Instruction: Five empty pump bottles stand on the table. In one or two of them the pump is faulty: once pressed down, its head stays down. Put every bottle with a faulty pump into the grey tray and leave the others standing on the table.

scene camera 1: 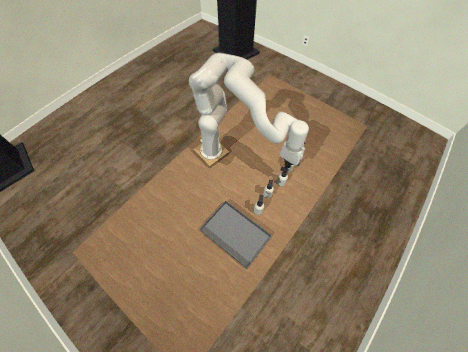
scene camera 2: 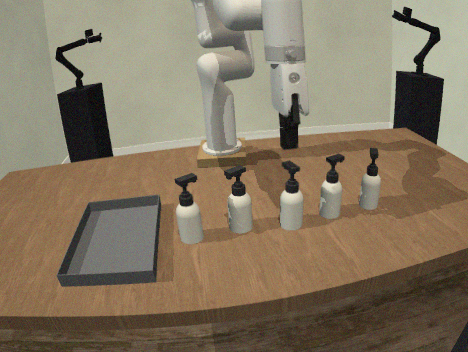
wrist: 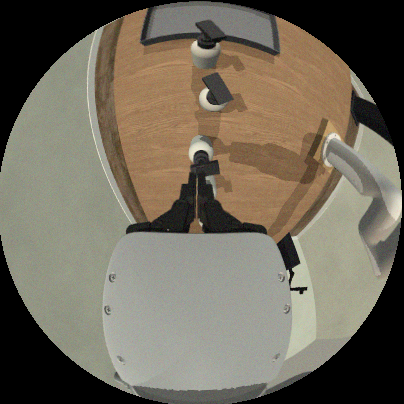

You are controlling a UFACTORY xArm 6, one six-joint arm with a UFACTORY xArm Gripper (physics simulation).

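Where they show: gripper, between the fingertips: (scene camera 1: 287, 166) (scene camera 2: 289, 147) (wrist: 196, 183); arm's base, origin of its link: (scene camera 1: 211, 150) (scene camera 2: 222, 147) (wrist: 330, 149).
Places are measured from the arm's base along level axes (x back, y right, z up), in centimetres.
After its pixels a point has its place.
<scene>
Five white bottles with black pumps stand upright in a row right of the grey tray (scene camera 1: 235, 232) @[x -46.1, y 20.2, z -3.4 cm] (scene camera 2: 120, 240) @[x -46.7, y 19.5, z -3.4 cm] (wrist: 172, 22) in scene camera 2: first bottle (scene camera 1: 258, 208) @[x -45.8, y 5.0, z 4.0 cm] (scene camera 2: 190, 224) @[x -47.1, y 2.5, z 1.3 cm] (wrist: 205, 55) @[x -44.2, y 1.0, z 3.7 cm], second (scene camera 1: 268, 192) @[x -42.4, y -5.2, z 3.6 cm] (scene camera 2: 240, 214) @[x -43.4, y -7.3, z 1.2 cm], third (scene camera 1: 282, 180) @[x -42.0, y -16.0, z 3.3 cm] (scene camera 2: 291, 210) @[x -43.0, y -17.9, z 1.5 cm] (wrist: 200, 150) @[x -40.9, y -16.8, z 5.4 cm], fourth (scene camera 2: 330, 200) @[x -39.2, y -27.1, z 1.2 cm] and fifth (scene camera 2: 370, 192) @[x -36.4, y -37.9, z 1.1 cm]. All five heads stand raised above their collars, with stems showing. The tray is empty. My gripper (scene camera 2: 289, 147) @[x -41.2, y -17.5, z 14.5 cm] (wrist: 196, 183) @[x -41.2, y -17.5, z 14.5 cm] is shut and empty, pointing down above the row near the third bottle's head. It partly hides the bottles beyond the third in the wrist view.
The arm's base plate (scene camera 1: 211, 159) @[x -5.1, y 3.7, z -0.2 cm] (scene camera 2: 221, 160) @[x -7.4, y -0.3, z -1.4 cm] is at the back of the wooden table (scene camera 1: 165, 250) @[x -31.2, y 52.7, z -3.6 cm] (scene camera 2: 260, 270) @[x -55.9, y -11.2, z -3.6 cm]. Black pedestals (scene camera 2: 86, 122) (scene camera 2: 418, 105) with small black arms stand behind the table at left and right.
</scene>
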